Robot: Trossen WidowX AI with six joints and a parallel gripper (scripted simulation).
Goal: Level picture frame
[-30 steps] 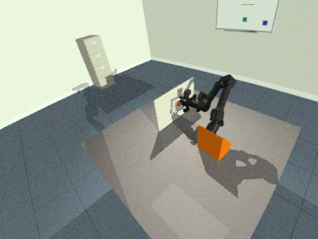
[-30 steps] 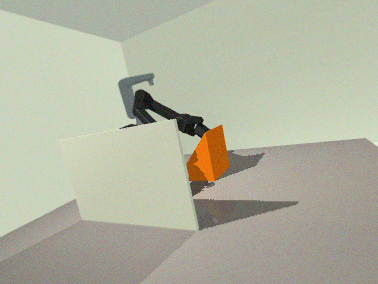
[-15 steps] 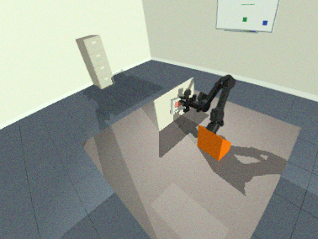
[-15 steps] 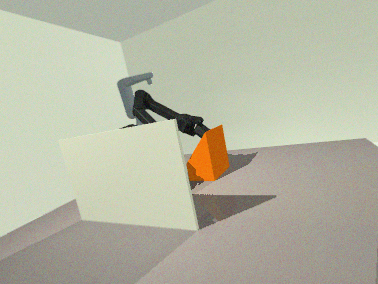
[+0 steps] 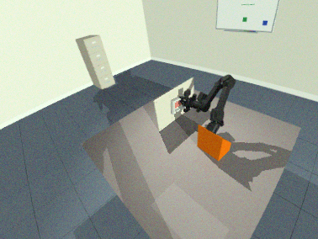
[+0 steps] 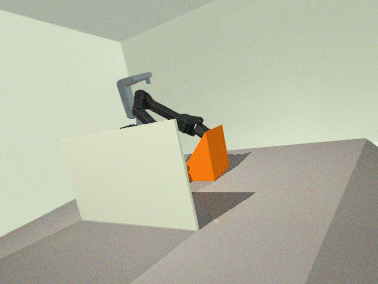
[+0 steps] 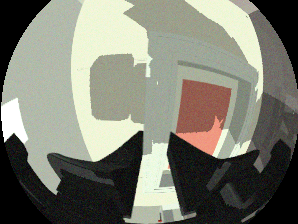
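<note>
My gripper tip is now 5 cm above the picture frame and 1 cm to the right of it.
</note>
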